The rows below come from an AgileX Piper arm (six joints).
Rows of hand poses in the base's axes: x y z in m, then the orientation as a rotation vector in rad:
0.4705, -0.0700, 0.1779, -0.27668, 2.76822, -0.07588
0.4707, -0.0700, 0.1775, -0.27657, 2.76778, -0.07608
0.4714, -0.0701, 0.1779, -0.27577, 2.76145, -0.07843
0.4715, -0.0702, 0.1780, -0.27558, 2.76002, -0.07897
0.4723, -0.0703, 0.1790, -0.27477, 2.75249, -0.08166
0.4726, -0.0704, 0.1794, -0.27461, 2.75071, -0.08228
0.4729, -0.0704, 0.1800, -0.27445, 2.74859, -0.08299
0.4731, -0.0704, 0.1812, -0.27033, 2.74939, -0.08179
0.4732, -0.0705, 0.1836, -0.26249, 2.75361, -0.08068
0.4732, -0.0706, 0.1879, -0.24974, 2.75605, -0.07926
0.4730, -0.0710, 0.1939, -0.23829, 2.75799, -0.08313
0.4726, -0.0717, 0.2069, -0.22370, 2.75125, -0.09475
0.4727, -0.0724, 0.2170, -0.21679, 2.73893, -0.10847
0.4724, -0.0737, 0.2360, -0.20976, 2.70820, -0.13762
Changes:
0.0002, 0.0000, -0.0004, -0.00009, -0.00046, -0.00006
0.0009, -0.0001, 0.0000, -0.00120, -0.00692, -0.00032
0.0010, -0.0002, 0.0001, -0.00145, -0.00838, -0.00039
0.0018, -0.0003, 0.0011, -0.00271, -0.01604, -0.00059
0.0021, -0.0004, 0.0015, -0.00301, -0.01785, -0.00062
0.0024, -0.0004, 0.0021, -0.00334, -0.02000, -0.00062
0.0026, -0.0004, 0.0033, -0.00200, -0.01959, -0.00340
0.0027, -0.0005, 0.0057, -0.00045, -0.01616, -0.00908
0.0027, -0.0006, 0.0100, 0.00210, -0.01495, -0.01795
0.0025, -0.0010, 0.0160, 0.00080, -0.01429, -0.02655
0.0021, -0.0017, 0.0290, -0.00491, -0.02280, -0.03759
0.0022, -0.0024, 0.0391, -0.01280, -0.03616, -0.04313
0.0019, -0.0037, 0.0581, -0.03056, -0.06819, -0.04930

